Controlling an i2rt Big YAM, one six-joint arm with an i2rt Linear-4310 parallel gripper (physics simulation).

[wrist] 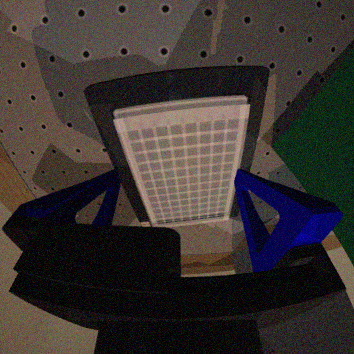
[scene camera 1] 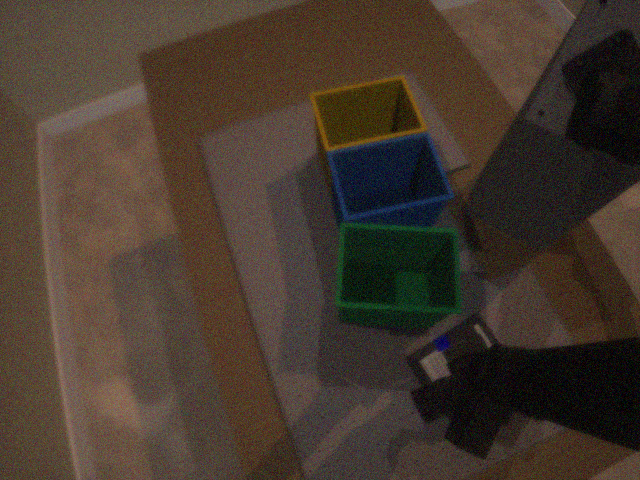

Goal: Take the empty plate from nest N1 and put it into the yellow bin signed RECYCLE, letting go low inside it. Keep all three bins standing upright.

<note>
In view: my gripper (wrist: 176, 175), a pale gridded plate (scene camera 1: 435, 364) and a dark-framed nest (scene camera 1: 422, 376).
The pale gridded plate also shows in the wrist view (wrist: 183, 154). The dark-framed nest also shows in the wrist view (wrist: 190, 82).
</note>
